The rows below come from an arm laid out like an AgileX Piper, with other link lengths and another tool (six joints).
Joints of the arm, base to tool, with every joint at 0 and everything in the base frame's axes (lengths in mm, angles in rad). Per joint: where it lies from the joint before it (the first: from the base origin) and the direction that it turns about. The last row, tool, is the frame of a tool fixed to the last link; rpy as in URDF.
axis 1: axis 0 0 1 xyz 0 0 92.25
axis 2: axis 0 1 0 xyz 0 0 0
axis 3: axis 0 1 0 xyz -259.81 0 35.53
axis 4: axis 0.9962 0 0.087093 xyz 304.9 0 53.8
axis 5: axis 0 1 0 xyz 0 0 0
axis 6: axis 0.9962 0 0.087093 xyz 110.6 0 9.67
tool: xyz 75.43 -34 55.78 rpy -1.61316 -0.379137 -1.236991
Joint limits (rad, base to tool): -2.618..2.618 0..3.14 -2.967..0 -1.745..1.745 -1.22..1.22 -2.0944..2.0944
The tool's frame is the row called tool.
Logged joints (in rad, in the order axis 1, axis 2, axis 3, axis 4, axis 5, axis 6), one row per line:
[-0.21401, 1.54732, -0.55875, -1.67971, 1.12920, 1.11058]
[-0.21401, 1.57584, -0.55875, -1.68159, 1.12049, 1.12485]
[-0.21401, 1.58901, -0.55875, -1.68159, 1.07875, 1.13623]
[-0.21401, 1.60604, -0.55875, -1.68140, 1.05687, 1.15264]
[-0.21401, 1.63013, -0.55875, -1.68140, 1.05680, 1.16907]
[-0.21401, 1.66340, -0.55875, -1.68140, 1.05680, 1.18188]
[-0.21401, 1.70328, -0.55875, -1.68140, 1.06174, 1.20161]
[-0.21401, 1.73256, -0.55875, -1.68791, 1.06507, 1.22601]
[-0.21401, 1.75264, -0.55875, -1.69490, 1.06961, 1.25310]
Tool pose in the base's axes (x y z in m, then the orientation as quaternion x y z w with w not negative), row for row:
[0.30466, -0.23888, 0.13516, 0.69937, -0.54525, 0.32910, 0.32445]
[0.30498, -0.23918, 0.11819, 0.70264, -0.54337, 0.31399, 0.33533]
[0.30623, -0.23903, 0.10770, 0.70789, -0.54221, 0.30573, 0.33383]
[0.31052, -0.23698, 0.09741, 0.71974, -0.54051, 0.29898, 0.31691]
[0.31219, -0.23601, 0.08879, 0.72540, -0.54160, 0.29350, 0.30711]
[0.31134, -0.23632, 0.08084, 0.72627, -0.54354, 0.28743, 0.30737]
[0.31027, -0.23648, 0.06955, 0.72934, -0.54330, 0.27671, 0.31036]
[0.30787, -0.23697, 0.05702, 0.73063, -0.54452, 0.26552, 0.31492]
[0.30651, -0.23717, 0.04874, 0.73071, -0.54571, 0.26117, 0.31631]
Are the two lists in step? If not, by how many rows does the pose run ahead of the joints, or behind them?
The pose runs 1 row behind the joints: the pose in row i belongs to the joints in row i - 1.
